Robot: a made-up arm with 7 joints.
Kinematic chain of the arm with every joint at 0, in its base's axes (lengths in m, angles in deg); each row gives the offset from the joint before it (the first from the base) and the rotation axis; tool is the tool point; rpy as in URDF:
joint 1: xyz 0 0 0.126 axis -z
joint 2: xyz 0 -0.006 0.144 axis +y
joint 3: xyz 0 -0.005 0.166 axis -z
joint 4: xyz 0 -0.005 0.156 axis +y
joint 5: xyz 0 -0.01 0.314 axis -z
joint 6: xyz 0 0 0.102 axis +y
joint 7: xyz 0 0 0.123 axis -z
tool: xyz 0 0 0 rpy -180 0 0
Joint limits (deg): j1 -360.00..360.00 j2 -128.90..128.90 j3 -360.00..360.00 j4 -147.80..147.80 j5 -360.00..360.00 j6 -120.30..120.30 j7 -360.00..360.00
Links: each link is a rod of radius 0.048 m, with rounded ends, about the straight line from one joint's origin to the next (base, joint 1, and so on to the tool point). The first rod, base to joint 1, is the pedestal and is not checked.
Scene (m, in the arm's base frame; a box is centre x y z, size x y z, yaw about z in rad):
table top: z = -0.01
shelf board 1: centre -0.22 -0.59 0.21 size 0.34 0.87 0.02 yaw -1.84
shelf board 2: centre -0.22 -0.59 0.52 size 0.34 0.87 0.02 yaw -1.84
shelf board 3: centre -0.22 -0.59 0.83 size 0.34 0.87 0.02 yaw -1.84
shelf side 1: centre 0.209 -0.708 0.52 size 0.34 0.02 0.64 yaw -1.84
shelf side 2: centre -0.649 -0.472 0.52 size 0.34 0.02 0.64 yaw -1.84
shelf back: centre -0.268 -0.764 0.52 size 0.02 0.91 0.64 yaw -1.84
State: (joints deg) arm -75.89 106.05 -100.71 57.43 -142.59 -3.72 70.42
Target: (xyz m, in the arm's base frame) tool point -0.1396 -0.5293 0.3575
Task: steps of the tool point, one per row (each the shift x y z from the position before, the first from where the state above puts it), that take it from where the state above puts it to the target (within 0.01 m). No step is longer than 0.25 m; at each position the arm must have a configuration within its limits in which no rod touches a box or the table.
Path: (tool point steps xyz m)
1: -0.1878 -0.1642 0.0096
2: -0.1084 -0.2055 0.0237
3: -0.0244 -0.2124 0.0342
4: 0.0505 -0.1879 0.0405
5: 0.1062 -0.1404 0.0422
6: 0.0499 -0.1015 0.0097
7: 0.0705 -0.0879 0.0092
8: 0.0870 -0.0702 0.0103
9: 0.0992 -0.0501 0.0129

